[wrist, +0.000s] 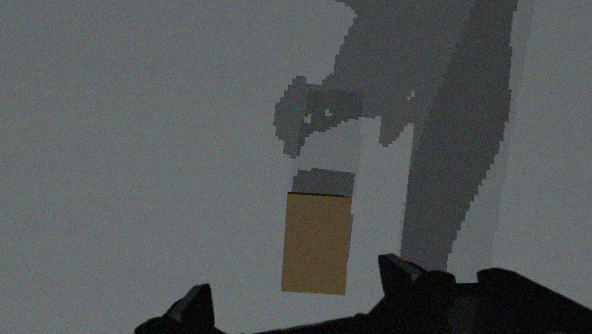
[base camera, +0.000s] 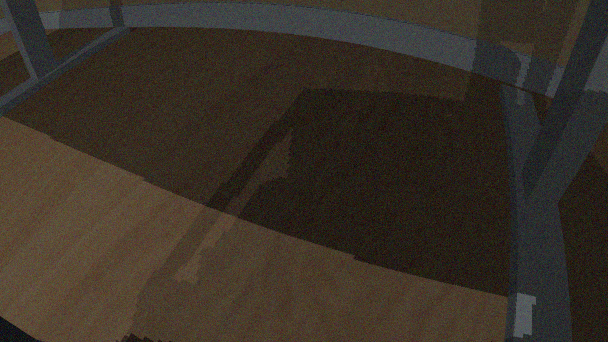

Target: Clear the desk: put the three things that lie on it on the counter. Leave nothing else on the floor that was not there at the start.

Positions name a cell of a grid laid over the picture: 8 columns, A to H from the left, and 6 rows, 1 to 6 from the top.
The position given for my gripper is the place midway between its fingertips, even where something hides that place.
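Note:
A brown box (wrist: E5) and a grey desk (wrist: C3) are visible; in the base camera view the box is out of frame. My gripper (wrist: E6) is visible as well.

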